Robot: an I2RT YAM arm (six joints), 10 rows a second.
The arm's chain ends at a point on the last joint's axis. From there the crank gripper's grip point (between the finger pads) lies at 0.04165 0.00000 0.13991 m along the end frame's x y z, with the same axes.
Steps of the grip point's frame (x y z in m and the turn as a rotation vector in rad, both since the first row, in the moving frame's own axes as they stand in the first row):
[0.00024 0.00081 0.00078 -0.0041 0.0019 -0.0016]
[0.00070 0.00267 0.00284 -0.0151 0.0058 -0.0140]
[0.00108 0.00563 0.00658 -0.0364 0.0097 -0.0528]
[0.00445 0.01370 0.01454 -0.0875 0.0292 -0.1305]
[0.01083 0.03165 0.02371 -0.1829 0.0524 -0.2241]
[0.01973 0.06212 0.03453 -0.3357 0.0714 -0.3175]
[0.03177 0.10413 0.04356 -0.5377 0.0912 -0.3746]
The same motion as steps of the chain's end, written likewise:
[-0.00003 0.00030 0.00086 -0.0041 0.0019 -0.0016]
[-0.00012 0.00115 0.00310 -0.0151 0.0058 -0.0140]
[-0.00035 0.00278 0.00704 -0.0364 0.0097 -0.0528]
[-0.00004 0.00724 0.01611 -0.0875 0.0292 -0.1305]
[0.00185 0.01664 0.02753 -0.1829 0.0524 -0.2241]
[0.00494 0.03164 0.04331 -0.3357 0.0714 -0.3175]
[0.00932 0.05205 0.06310 -0.5377 0.0912 -0.3746]

